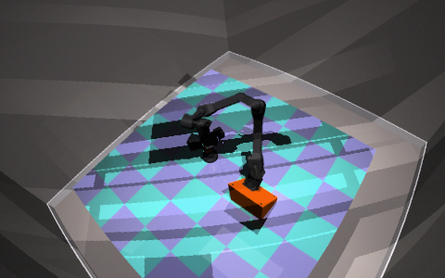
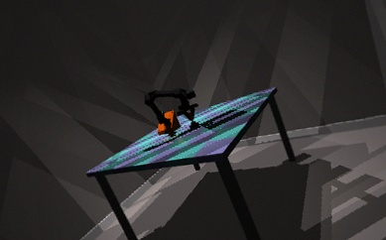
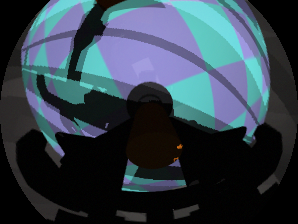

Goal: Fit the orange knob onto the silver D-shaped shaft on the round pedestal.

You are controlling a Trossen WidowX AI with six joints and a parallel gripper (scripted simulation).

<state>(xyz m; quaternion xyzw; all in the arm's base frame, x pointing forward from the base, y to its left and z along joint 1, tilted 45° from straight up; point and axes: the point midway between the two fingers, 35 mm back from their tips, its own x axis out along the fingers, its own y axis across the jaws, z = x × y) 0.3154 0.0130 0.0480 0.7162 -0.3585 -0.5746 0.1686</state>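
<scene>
Now: the orange knob 30 mm above my gripper tip. From my gripper tip the other things lie so: dark round pedestal: 40 mm below.
</scene>
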